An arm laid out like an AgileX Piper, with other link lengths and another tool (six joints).
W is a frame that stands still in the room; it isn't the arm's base.
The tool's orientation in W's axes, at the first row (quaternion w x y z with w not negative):
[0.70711 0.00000 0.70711 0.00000]
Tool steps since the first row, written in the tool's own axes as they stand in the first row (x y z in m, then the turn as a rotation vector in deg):
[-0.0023 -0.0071 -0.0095 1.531 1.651 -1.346]
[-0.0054 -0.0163 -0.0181 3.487 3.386 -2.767]
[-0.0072 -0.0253 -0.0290 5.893 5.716 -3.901]
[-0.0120 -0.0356 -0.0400 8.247 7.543 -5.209]
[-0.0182 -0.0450 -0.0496 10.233 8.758 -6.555]
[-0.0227 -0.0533 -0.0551 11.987 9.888 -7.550]
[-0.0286 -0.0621 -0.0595 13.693 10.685 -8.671]
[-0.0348 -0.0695 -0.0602 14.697 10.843 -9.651]
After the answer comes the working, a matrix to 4 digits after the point.
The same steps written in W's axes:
[-0.0095 -0.0071 0.0023 -1.346 1.651 -1.531]
[-0.0181 -0.0163 0.0054 -2.767 3.386 -3.487]
[-0.0290 -0.0253 0.0072 -3.901 5.716 -5.893]
[-0.0400 -0.0356 0.0120 -5.209 7.543 -8.247]
[-0.0496 -0.0450 0.0182 -6.555 8.758 -10.233]
[-0.0551 -0.0533 0.0227 -7.550 9.888 -11.987]
[-0.0595 -0.0621 0.0286 -8.671 10.685 -13.693]
[-0.0602 -0.0695 0.0348 -9.651 10.843 -14.697]

The tool's axes in the first row as the columns of a matrix, in W's axes (rounded; the answer above uses it unrounded):
[0.0000 0.0000 1.0000]
[0.0000 1.0000 0.0000]
[-1.0000 0.0000 0.0000]

